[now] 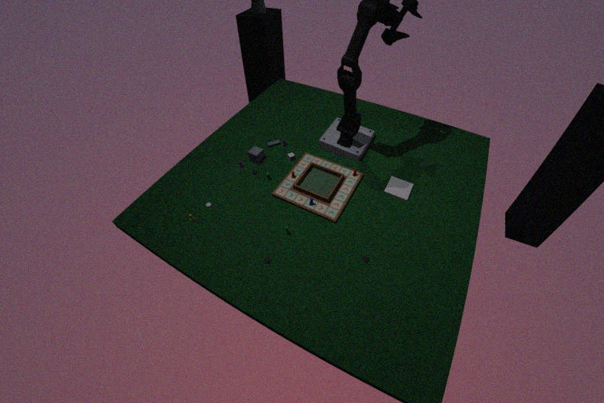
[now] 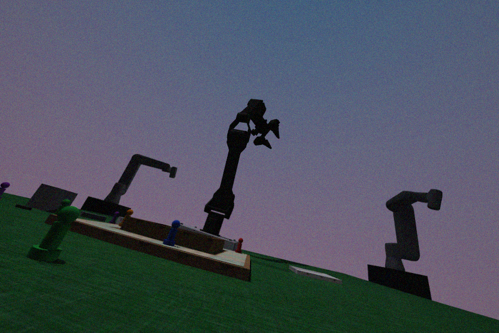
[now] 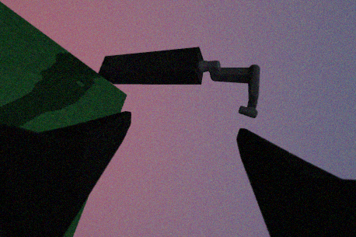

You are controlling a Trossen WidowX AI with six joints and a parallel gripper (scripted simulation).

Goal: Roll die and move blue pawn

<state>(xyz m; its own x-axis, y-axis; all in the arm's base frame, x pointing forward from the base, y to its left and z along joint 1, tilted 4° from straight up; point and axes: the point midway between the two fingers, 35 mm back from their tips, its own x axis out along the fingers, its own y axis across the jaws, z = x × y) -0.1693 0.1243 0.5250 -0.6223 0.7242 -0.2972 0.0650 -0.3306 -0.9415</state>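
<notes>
The white die is 36 cm ahead of my gripper tip, 38 cm to the right of it and 53 cm below it. The rest, counted from my gripper tip: white plate 33 cm ahead, 11 cm to the left, 54 cm below; then red pawn 34 cm ahead, 8 cm to the right, 52 cm below; then green tray 45 cm ahead, 20 cm to the right, 54 cm below.
</notes>
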